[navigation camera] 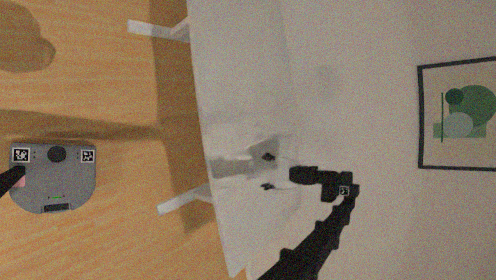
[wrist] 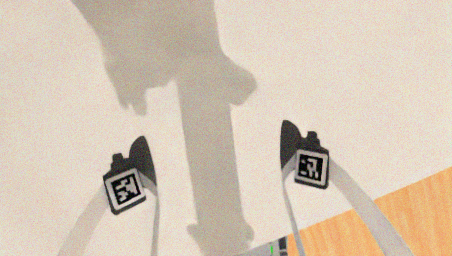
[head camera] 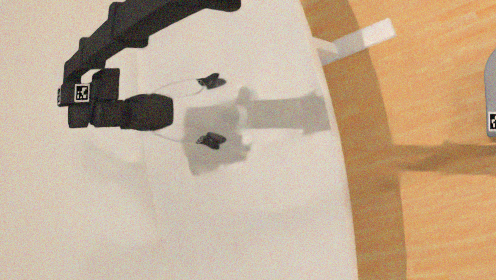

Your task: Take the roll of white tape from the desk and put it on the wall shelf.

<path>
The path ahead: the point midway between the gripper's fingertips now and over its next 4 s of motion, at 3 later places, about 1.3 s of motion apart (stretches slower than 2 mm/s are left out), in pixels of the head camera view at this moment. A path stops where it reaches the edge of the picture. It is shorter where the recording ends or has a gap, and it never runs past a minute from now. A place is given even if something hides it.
My gripper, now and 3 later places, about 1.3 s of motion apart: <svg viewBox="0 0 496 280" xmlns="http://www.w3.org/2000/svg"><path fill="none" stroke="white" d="M223 110L257 110L252 110L235 110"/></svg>
</path>
